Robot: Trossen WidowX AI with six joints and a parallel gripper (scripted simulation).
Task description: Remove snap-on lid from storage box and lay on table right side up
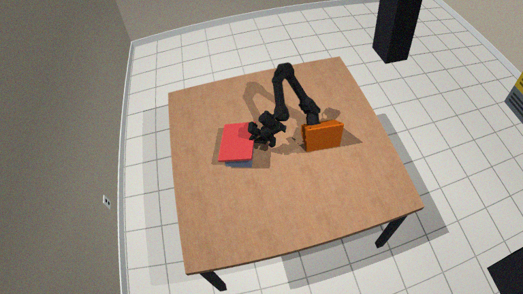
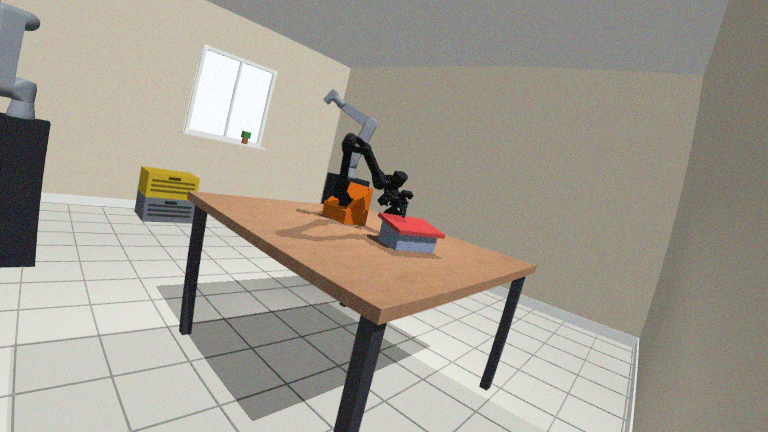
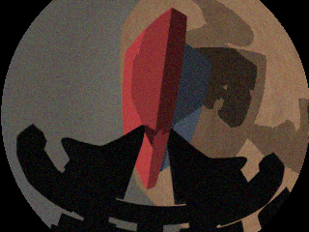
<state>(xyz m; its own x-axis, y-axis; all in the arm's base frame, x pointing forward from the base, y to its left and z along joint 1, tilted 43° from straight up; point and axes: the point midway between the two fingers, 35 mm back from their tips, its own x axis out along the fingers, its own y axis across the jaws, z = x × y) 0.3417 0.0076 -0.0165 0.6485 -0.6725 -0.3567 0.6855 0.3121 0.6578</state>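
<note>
Right now my gripper tip is 70 mm short of the red lid, 20 mm to the left of it and 10 mm above it. Also, from my gripper tip: storage box (70 mm ahead, 20 mm to the right, 60 mm below).
</note>
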